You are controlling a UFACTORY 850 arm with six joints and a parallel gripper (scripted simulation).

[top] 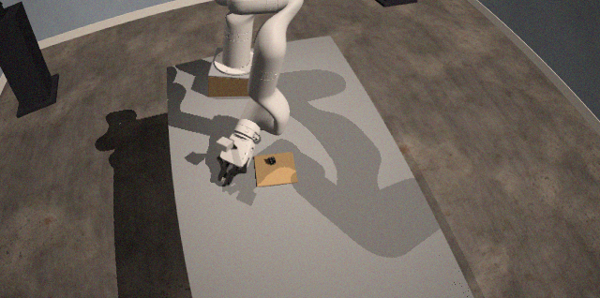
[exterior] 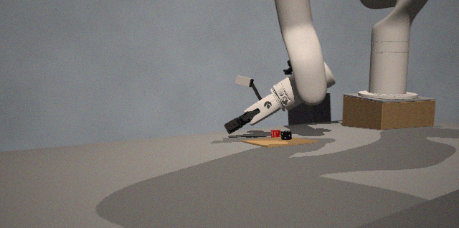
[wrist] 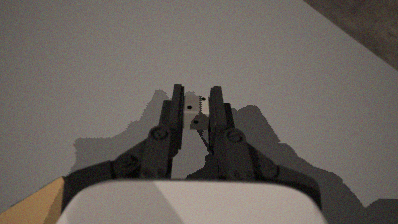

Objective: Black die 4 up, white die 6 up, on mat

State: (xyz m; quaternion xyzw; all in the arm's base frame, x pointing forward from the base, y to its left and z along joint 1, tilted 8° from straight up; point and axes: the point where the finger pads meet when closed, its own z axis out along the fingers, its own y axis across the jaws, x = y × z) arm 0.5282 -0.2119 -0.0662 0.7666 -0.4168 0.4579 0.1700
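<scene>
The white die lies 1 cm to the right of my hand and 1 cm below it. The rest, counted from my hand: tan mat: 18 cm to the left, 3 cm below, 1 cm ahead; red die: 10 cm to the left, 7 cm behind, 3 cm below; black die: 18 cm to the left, 2 cm below, 2 cm behind.
</scene>
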